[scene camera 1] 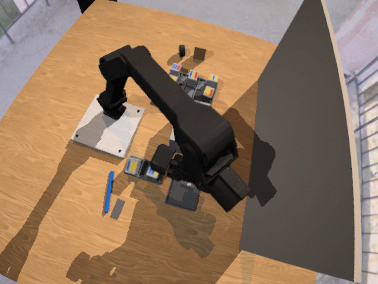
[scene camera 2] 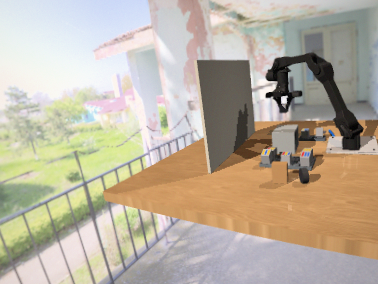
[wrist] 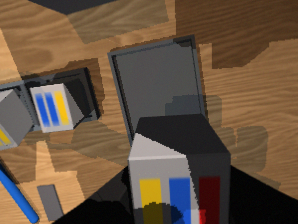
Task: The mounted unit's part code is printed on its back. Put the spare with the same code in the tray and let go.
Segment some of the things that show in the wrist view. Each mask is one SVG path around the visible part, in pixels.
My gripper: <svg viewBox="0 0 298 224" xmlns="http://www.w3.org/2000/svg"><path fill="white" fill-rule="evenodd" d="M128 166L84 202L72 208L51 224L135 224ZM231 165L228 224L298 224L297 199L258 181Z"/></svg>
A grey spare block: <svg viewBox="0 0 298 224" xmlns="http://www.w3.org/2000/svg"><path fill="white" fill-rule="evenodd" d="M203 114L139 118L127 158L135 224L228 224L231 153Z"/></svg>
